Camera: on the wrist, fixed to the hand. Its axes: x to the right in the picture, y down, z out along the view.
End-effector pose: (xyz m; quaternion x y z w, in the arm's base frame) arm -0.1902 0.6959 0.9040 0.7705 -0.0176 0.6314 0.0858
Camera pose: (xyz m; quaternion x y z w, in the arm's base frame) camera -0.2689 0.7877 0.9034 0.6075 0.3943 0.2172 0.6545
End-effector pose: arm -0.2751 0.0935 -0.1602 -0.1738 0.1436 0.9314 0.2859
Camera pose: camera -0.1998 0.1195 -0.2512 -0.1134 -0.2638 0.4651 0.8374
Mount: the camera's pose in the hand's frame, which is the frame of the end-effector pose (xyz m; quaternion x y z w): -0.0090 -0.0798 -0.0904 -0.1994 -0.1709 -0.7091 0.6544
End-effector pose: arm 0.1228 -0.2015 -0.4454 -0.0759 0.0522 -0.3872 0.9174
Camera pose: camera 0.0465 -0.2589 -0.5196 -0.3358 -0.0992 -0.8805 0.3196
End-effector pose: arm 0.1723 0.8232 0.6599 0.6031 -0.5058 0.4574 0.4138
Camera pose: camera 0.2385 0.9239 0.6699 0.7490 -0.0653 -0.1980 0.6289
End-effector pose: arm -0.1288 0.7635 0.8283 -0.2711 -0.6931 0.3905 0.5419
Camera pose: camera -0.0356 0.7349 0.8998 0.2727 -0.8163 -0.2206 0.4590
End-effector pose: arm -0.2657 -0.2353 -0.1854 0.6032 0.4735 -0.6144 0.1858
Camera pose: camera -0.2766 -0.1270 -0.1327 0.0831 -0.8283 0.5425 0.1129
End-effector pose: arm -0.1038 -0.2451 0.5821 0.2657 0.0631 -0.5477 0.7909
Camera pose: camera -0.1618 -0.2140 0.4807 -0.1222 0.2037 -0.9520 0.1929
